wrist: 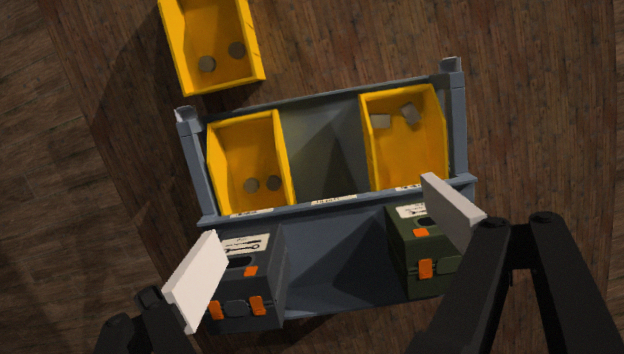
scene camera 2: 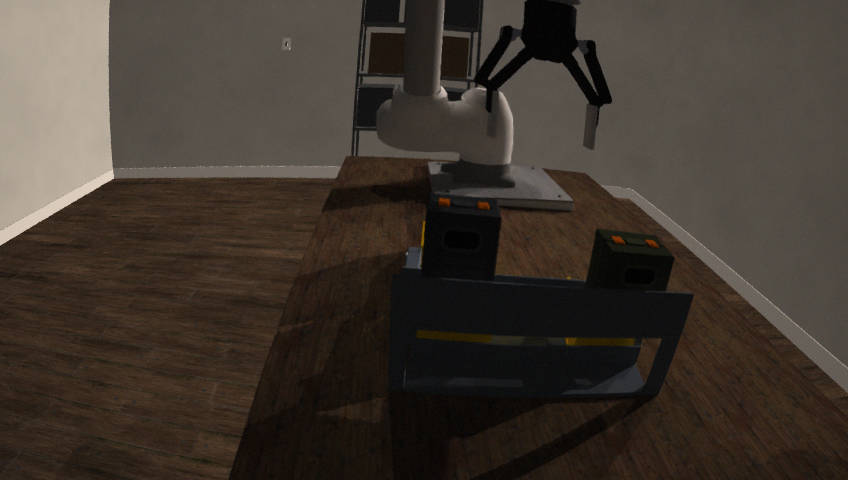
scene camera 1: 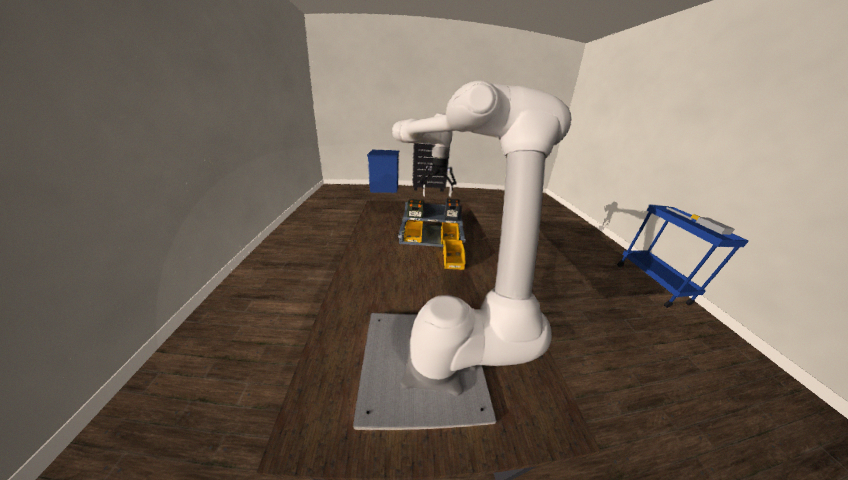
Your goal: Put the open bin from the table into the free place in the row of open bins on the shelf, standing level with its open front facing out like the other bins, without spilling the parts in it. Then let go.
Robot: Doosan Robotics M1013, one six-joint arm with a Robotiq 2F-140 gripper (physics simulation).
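Seen in the pictures: gripper, fingertip midpoint: [wrist: 319,221] [scene camera 2: 542,141] [scene camera 1: 436,195]; arm's base, link origin: [scene camera 2: 484,177] [scene camera 1: 433,364].
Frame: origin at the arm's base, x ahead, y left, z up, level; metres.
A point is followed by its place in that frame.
Note:
The open yellow bin [scene camera 1: 454,255] @(x 0.659, y -0.073, z -0.018 m) [wrist: 212,35] @(x 0.630, y -0.077, z -0.018 m) with two round grey parts in it stands on the table, just in front of the shelf [scene camera 1: 432,244] @(x 0.736, y 0.058, z -0.008 m) [scene camera 2: 535,309] @(x 1.007, y 0.053, z 0.112 m) [wrist: 454,125] @(x 0.794, y 0.243, z 0.064 m). On the shelf's lower level stand two yellow bins, one at the left end in the wrist view [wrist: 247,155] @(x 0.817, y -0.054, z -0.012 m) and one at the right end [wrist: 407,145] @(x 0.831, y 0.201, z -0.012 m), each with parts in it. The free place [wrist: 325,145] @(x 0.816, y 0.071, z -0.015 m) is between them. My gripper [scene camera 1: 437,191] @(x 0.811, y 0.059, z 0.268 m) [scene camera 2: 540,133] @(x 0.811, y 0.059, z 0.268 m) [wrist: 319,221] @(x 0.811, y 0.059, z 0.268 m) is wide open and empty, pointing down, high above the shelf. In the wrist view its fingers overlap the two cases.
A dark grey case [scene camera 2: 461,240] @(x 0.969, y -0.040, z 0.171 m) [wrist: 245,280] @(x 0.900, y -0.024, z 0.201 m) and a dark green case [scene camera 2: 633,261] @(x 0.965, y 0.178, z 0.165 m) [wrist: 425,260] @(x 0.914, y 0.163, z 0.177 m) stand on the shelf's upper level. Beyond the table are a blue cabinet [scene camera 1: 383,171] and a dark rack. A blue cart [scene camera 1: 690,223] stands at the right wall.

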